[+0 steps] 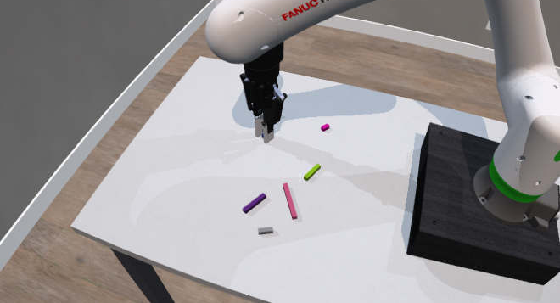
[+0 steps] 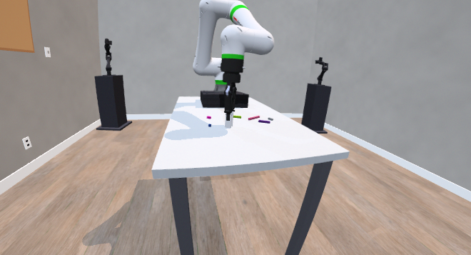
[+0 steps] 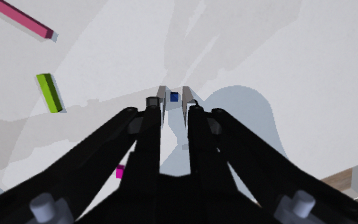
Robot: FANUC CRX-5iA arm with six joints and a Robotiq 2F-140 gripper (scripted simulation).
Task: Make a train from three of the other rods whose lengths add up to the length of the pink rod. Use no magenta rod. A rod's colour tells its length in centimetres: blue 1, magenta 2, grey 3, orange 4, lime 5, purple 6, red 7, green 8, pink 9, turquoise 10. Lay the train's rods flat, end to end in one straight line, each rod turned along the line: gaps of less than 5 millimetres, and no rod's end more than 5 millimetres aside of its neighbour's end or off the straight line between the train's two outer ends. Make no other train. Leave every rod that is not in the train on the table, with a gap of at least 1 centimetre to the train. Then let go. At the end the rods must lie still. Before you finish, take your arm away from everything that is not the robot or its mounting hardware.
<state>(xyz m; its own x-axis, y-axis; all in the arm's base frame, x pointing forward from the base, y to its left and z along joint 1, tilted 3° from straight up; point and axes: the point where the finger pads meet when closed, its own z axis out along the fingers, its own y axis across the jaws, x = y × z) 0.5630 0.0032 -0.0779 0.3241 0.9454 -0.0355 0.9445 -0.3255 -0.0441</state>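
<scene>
The magenta rod lies 120 mm behind my hand, 90 mm to the right of it and 30 mm below it. The rest, counted from my hand: lime rod: 150 mm behind, 50 mm to the left, 30 mm below; then pink rod: 150 mm to the left, 140 mm behind, 30 mm below; then purple rod: 190 mm to the left, 70 mm behind, 30 mm below.
</scene>
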